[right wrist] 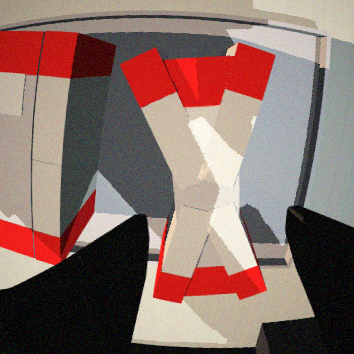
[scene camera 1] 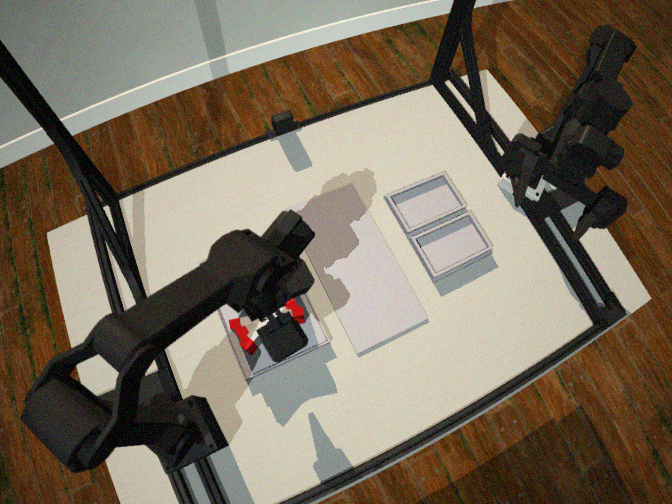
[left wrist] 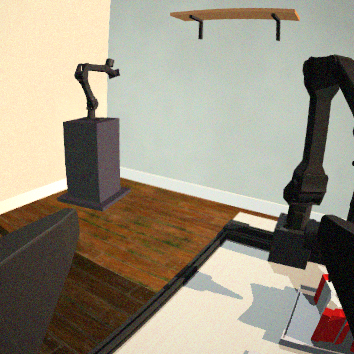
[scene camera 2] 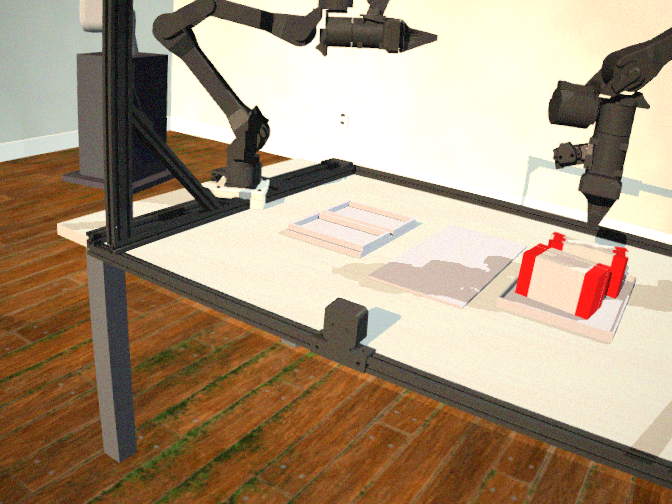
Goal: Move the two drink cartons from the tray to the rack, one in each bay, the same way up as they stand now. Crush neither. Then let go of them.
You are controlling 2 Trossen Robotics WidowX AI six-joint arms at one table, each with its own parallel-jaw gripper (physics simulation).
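Places are measured from the left arm's base along level axes (x ahead, y right, z down), in centimetres.
Pixels of known places: left gripper, fingertip midpoint: (scene camera 1: 546, 223) (left wrist: 203, 225) (scene camera 2: 434, 36); right gripper, fingertip midpoint: (right wrist: 218, 222) (scene camera 1: 266, 313) (scene camera 2: 591, 227); left arm's base, link origin: (scene camera 2: 242, 183); right arm's base, link origin: (scene camera 1: 178, 434) (left wrist: 296, 223).
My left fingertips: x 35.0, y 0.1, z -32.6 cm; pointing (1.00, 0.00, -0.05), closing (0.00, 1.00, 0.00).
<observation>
Ahead of a thing's pixels: the offset from my left fingertips to its top centre. "pt": to the spot under its first point. Level surfaces: height alone.
Two beige drink cartons with red bands stand in the grey tray @(dx +23.1, dy +33.7, dz +34.5 cm) (scene camera 1: 314, 331) (scene camera 2: 534, 312) (left wrist: 298, 316) (right wrist: 281, 140). In the right wrist view one carton @(pt dx +20.2, dy +34.7, dz +28.7 cm) (right wrist: 46, 140) stands upright at the left. The other carton (right wrist: 197, 168) looks buckled into an X shape. One carton (scene camera 2: 559, 280) (left wrist: 330, 326) also shows in scene camera 2 and the left wrist view. My right gripper (scene camera 1: 276, 322) (right wrist: 218, 222) hangs over the buckled carton, fingers apart, holding nothing. My left gripper (scene camera 1: 526, 187) (scene camera 2: 431, 36) (left wrist: 203, 225) is open, high and far off.
The two-bay rack @(dx -12.0, dy +12.3, dz +34.1 cm) (scene camera 1: 439, 218) (scene camera 2: 351, 221) lies flat beyond a pale mat @(dz +35.7 cm) (scene camera 1: 384, 290) (scene camera 2: 464, 250) that sits between it and the tray. Black frame posts stand at the table's corners, and a small black block (scene camera 2: 345, 320) sits on the table edge.
</observation>
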